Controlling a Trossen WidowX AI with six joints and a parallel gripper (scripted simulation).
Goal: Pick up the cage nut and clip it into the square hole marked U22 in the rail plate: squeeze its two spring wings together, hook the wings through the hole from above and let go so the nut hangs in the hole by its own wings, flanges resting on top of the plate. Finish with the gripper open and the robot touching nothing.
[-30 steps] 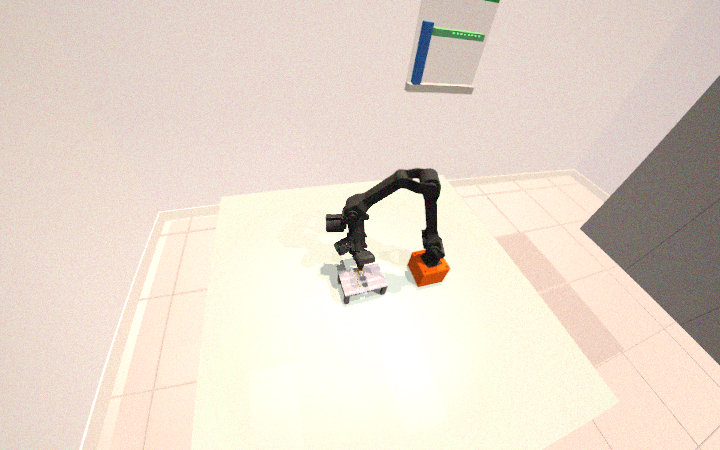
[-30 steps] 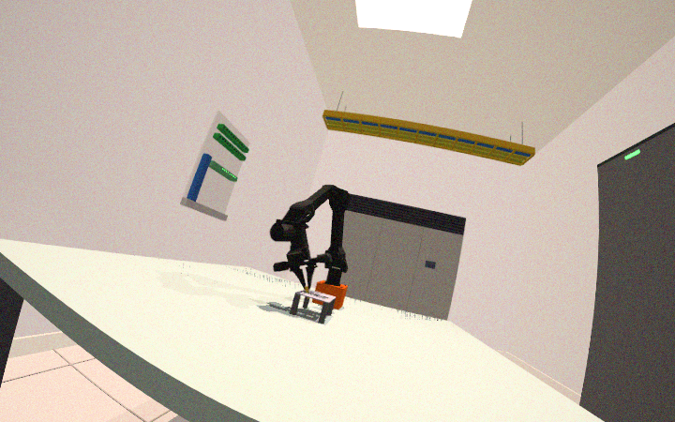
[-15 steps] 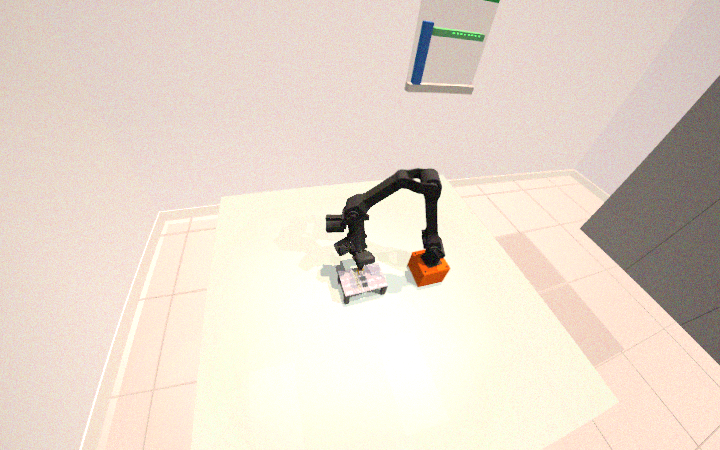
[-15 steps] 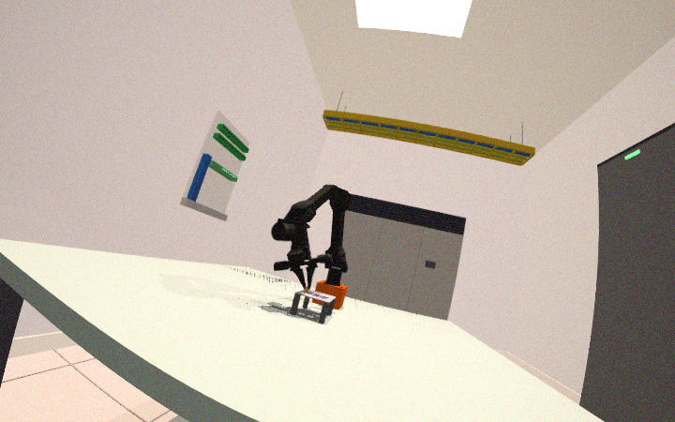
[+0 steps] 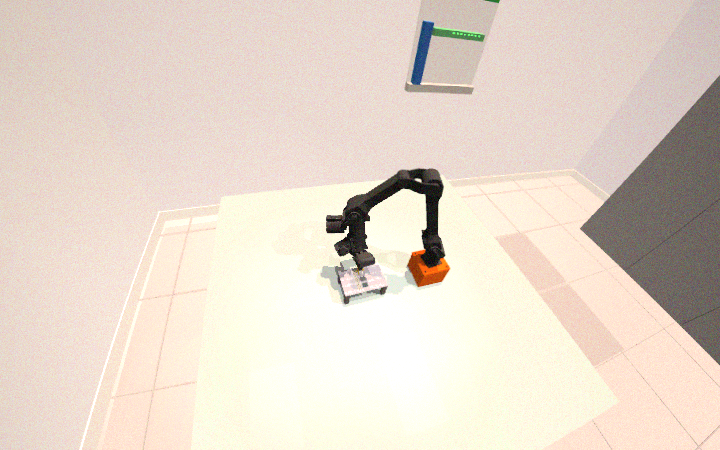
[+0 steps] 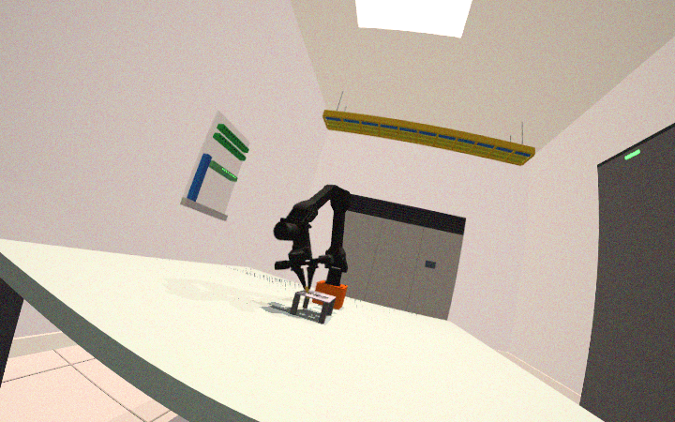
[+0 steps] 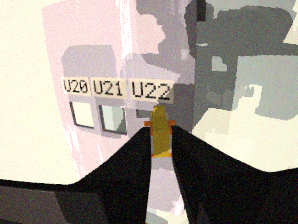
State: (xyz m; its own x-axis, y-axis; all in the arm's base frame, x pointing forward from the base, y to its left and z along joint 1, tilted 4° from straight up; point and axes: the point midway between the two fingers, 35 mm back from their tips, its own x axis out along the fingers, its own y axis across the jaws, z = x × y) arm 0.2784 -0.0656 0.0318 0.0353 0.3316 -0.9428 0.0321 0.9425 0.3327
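Right now my gripper tip is 1 cm above the cage nut.
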